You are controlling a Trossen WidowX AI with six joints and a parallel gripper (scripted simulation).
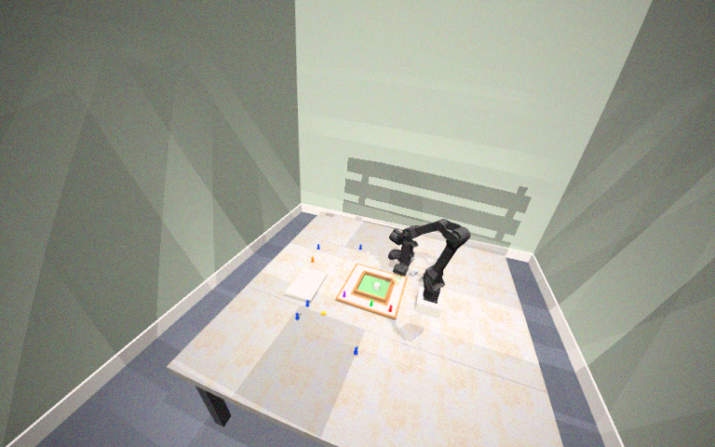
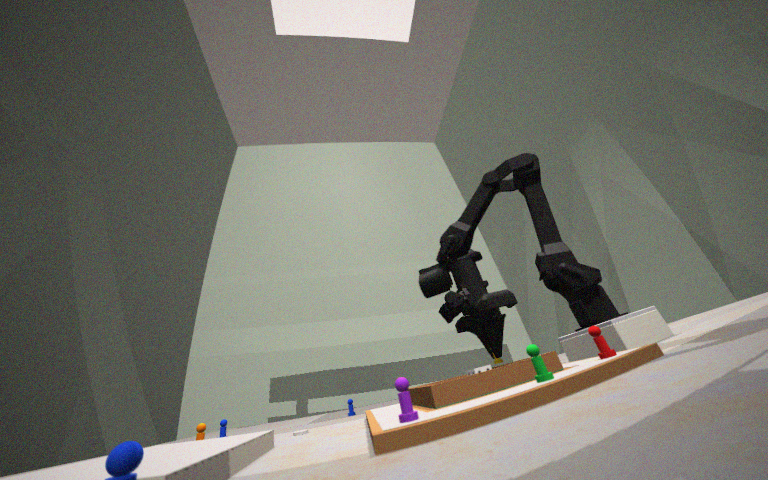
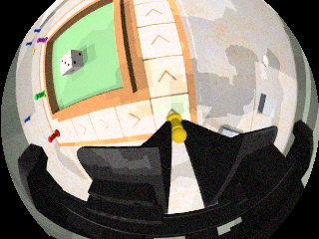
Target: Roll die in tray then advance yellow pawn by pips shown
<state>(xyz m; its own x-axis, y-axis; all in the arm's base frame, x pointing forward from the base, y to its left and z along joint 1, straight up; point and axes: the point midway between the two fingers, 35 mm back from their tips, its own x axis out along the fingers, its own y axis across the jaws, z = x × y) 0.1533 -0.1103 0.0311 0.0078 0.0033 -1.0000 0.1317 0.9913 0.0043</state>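
Right now the yellow pawn is 10 mm above my gripper tip. The rest, counted from my gripper tip: green tray floor 120 mm ahead, 110 mm to the left, 40 mm below; then white die 110 mm to the left, 100 mm ahead, 20 mm below; then red pawn 220 mm to the left, 20 mm below, 10 mm ahead.
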